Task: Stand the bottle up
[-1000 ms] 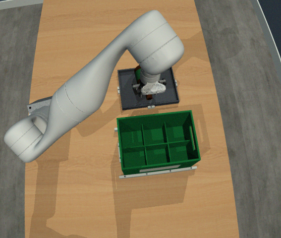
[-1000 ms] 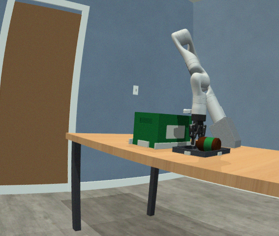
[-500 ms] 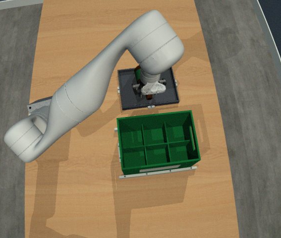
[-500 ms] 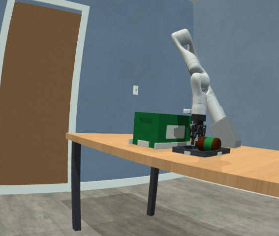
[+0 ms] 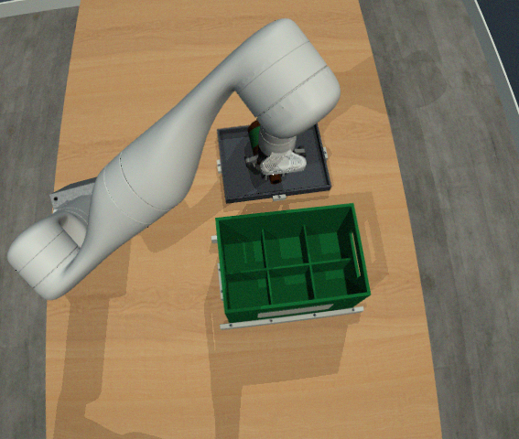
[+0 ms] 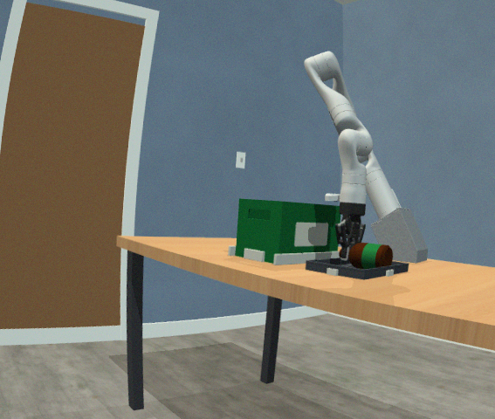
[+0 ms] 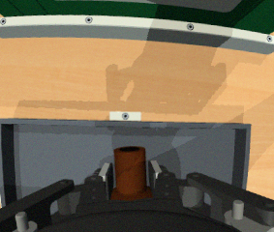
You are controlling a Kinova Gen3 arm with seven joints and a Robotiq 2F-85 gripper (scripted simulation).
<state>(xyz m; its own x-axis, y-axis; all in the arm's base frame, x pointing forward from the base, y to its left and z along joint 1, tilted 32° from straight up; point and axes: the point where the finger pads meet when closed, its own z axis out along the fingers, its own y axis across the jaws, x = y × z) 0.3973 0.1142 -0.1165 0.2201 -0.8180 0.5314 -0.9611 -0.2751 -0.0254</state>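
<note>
Now: the brown bottle 5 cm to the left of my hand and 1 cm behind it. The rest, counted from my hand: green crate 24 cm to the right, 4 cm above, 3 cm ahead; then dark grey tray 5 cm to the left, 3 cm below.
</note>
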